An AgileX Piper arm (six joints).
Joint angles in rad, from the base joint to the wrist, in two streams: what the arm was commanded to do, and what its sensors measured. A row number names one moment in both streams.
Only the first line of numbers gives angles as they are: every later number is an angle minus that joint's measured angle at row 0.
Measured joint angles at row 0: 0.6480, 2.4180, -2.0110, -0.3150, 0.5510, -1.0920
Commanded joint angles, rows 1 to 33: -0.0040, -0.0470, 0.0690, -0.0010, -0.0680, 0.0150; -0.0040, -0.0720, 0.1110, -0.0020, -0.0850, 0.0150; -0.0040, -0.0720, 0.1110, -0.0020, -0.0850, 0.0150; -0.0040, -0.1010, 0.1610, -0.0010, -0.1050, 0.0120; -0.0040, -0.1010, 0.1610, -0.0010, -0.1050, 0.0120; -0.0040, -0.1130, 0.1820, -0.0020, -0.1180, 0.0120; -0.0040, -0.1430, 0.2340, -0.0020, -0.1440, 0.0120; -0.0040, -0.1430, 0.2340, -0.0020, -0.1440, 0.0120; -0.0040, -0.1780, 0.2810, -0.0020, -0.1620, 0.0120; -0.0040, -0.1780, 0.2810, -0.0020, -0.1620, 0.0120; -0.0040, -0.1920, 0.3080, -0.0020, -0.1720, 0.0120; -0.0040, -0.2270, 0.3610, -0.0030, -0.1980, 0.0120; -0.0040, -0.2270, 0.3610, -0.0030, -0.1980, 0.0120; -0.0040, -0.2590, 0.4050, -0.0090, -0.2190, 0.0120; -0.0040, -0.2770, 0.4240, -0.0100, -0.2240, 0.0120; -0.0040, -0.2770, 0.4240, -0.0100, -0.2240, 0.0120; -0.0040, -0.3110, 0.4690, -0.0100, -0.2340, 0.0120; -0.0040, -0.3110, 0.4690, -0.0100, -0.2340, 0.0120; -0.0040, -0.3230, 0.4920, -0.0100, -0.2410, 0.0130; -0.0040, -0.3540, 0.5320, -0.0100, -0.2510, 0.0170; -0.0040, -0.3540, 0.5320, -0.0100, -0.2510, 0.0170; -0.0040, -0.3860, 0.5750, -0.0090, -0.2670, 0.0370; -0.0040, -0.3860, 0.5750, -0.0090, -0.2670, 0.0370; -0.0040, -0.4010, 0.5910, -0.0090, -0.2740, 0.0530; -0.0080, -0.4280, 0.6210, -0.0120, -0.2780, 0.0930; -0.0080, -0.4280, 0.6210, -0.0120, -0.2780, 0.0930; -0.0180, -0.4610, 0.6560, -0.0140, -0.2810, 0.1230; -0.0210, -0.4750, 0.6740, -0.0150, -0.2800, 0.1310; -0.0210, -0.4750, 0.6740, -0.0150, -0.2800, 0.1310; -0.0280, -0.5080, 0.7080, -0.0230, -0.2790, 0.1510; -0.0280, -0.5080, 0.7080, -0.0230, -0.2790, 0.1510; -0.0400, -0.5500, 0.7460, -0.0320, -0.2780, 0.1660; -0.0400, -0.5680, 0.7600, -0.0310, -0.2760, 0.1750
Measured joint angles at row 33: -0.0310, -0.5160, 0.7170, -0.0190, -0.2760, 0.1400
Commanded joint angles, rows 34 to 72: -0.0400, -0.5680, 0.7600, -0.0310, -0.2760, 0.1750; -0.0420, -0.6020, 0.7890, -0.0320, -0.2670, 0.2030; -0.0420, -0.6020, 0.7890, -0.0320, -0.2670, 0.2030; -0.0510, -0.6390, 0.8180, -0.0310, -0.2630, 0.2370; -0.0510, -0.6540, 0.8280, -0.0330, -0.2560, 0.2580; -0.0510, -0.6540, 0.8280, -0.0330, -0.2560, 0.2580; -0.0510, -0.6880, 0.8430, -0.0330, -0.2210, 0.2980; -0.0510, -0.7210, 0.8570, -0.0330, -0.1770, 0.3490; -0.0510, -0.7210, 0.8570, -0.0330, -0.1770, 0.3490; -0.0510, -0.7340, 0.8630, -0.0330, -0.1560, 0.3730; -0.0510, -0.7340, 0.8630, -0.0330, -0.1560, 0.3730; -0.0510, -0.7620, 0.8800, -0.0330, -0.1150, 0.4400; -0.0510, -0.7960, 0.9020, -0.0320, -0.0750, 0.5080; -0.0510, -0.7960, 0.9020, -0.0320, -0.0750, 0.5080; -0.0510, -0.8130, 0.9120, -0.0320, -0.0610, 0.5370; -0.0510, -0.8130, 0.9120, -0.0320, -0.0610, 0.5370; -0.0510, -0.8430, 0.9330, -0.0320, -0.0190, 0.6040; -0.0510, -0.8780, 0.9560, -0.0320, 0.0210, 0.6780; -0.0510, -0.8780, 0.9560, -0.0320, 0.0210, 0.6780; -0.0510, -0.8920, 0.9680, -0.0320, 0.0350, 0.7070; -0.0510, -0.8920, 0.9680, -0.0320, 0.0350, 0.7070; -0.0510, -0.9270, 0.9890, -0.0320, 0.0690, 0.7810; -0.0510, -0.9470, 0.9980, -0.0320, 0.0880, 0.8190; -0.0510, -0.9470, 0.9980, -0.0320, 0.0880, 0.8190; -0.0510, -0.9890, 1.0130, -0.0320, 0.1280, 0.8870; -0.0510, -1.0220, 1.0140, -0.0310, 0.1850, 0.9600; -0.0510, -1.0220, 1.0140, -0.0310, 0.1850, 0.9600; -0.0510, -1.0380, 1.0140, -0.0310, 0.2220, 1.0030; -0.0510, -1.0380, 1.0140, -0.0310, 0.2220, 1.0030; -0.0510, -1.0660, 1.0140, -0.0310, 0.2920, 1.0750; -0.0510, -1.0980, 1.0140, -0.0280, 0.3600, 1.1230; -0.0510, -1.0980, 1.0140, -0.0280, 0.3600, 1.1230; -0.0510, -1.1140, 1.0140, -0.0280, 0.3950, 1.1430; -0.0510, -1.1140, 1.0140, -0.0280, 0.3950, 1.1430; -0.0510, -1.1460, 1.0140, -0.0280, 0.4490, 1.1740; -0.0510, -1.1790, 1.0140, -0.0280, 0.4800, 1.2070; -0.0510, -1.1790, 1.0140, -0.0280, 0.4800, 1.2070; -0.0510, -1.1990, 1.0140, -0.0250, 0.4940, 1.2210; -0.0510, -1.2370, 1.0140, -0.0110, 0.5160, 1.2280
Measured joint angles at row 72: -0.0480, -1.1880, 1.0060, -0.0240, 0.4740, 1.1970
